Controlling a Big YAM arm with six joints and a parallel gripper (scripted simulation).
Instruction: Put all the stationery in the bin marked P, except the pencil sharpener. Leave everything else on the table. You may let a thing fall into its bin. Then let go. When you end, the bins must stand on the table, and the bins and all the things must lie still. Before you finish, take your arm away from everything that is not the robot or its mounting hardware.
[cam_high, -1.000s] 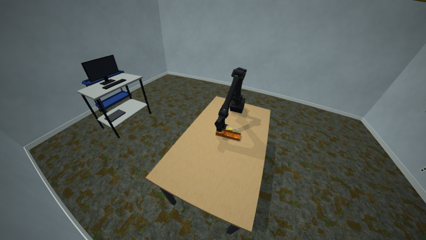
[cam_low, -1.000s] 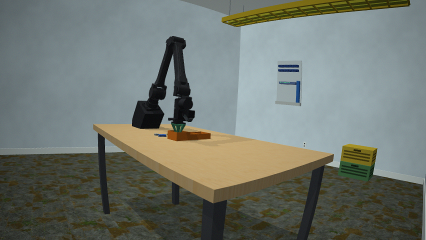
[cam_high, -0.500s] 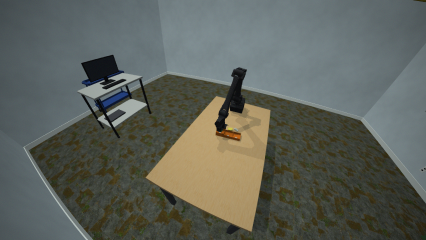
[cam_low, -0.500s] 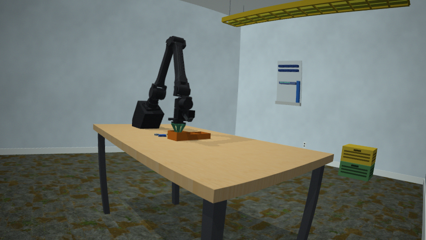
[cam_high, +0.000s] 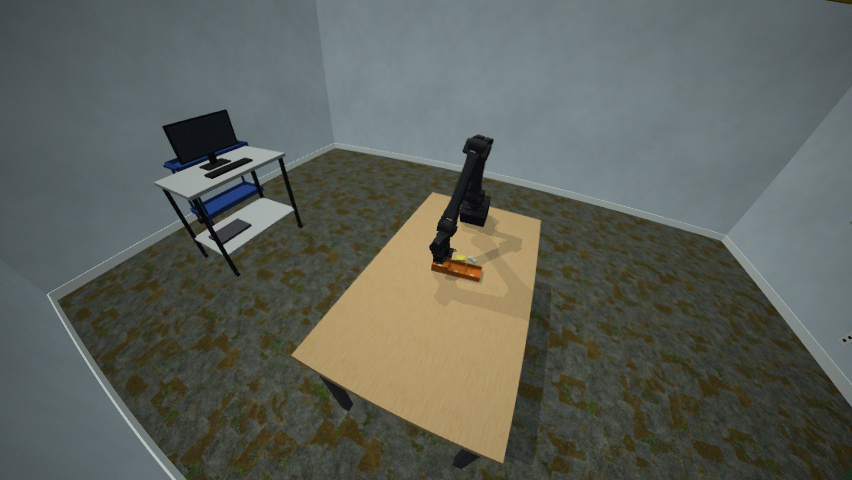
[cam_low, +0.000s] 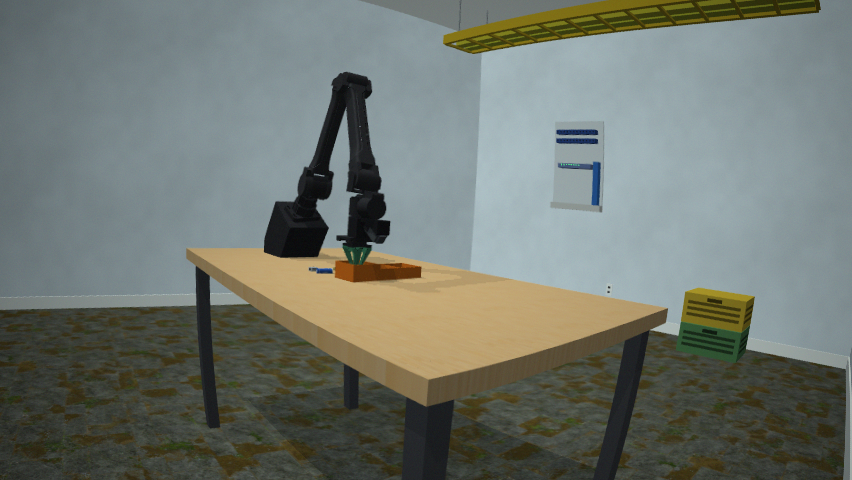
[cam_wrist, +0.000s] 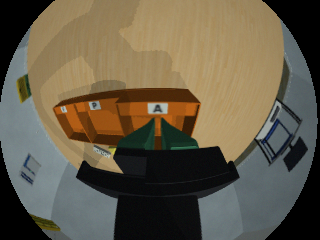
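Right now my hand is 10 mm short of the orange bin and 80 mm to the right of it. Round my hand: blue item 110 mm behind, 20 mm to the right, 20 mm below; orange stick 70 mm behind, 30 mm to the left, 20 mm below; yellow pad 90 mm behind, 90 mm to the left, 20 mm below.
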